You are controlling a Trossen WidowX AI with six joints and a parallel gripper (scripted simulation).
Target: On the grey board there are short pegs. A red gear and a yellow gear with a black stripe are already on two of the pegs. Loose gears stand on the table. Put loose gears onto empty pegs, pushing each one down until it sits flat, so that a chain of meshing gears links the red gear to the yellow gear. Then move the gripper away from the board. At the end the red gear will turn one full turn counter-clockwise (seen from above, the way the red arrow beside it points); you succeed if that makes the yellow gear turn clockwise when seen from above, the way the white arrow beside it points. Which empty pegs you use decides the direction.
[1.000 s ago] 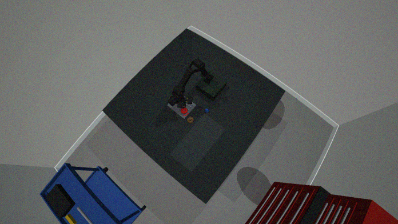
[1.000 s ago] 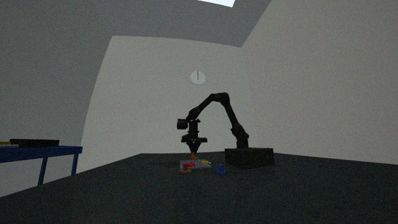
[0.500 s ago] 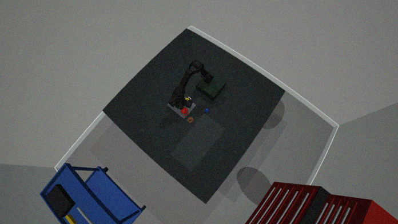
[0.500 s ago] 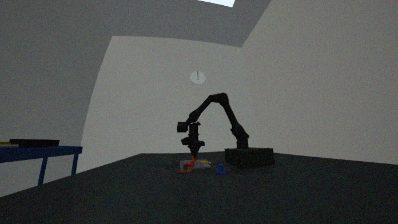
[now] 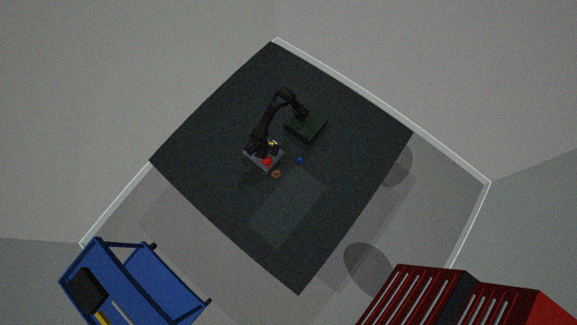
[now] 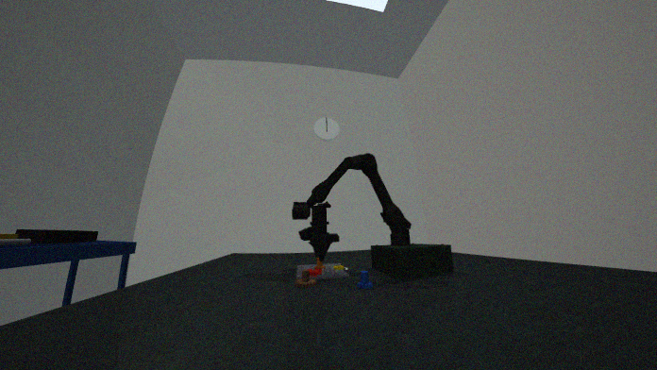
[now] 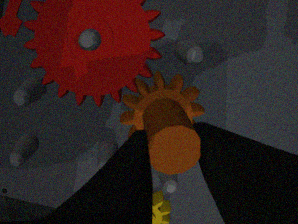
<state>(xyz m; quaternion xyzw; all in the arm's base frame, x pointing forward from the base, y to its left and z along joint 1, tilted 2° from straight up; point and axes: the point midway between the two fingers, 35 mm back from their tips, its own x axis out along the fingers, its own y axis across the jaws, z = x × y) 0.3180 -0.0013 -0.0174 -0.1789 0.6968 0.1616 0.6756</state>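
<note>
The orange gear lies 1 cm below my gripper tip. Also, from my gripper tip: red gear: 4 cm to the left, 3 cm below, 2 cm ahead; then grey board: 4 cm below, 2 cm to the right; then yellow gear: 7 cm behind, 2 cm to the right, 2 cm below.
</note>
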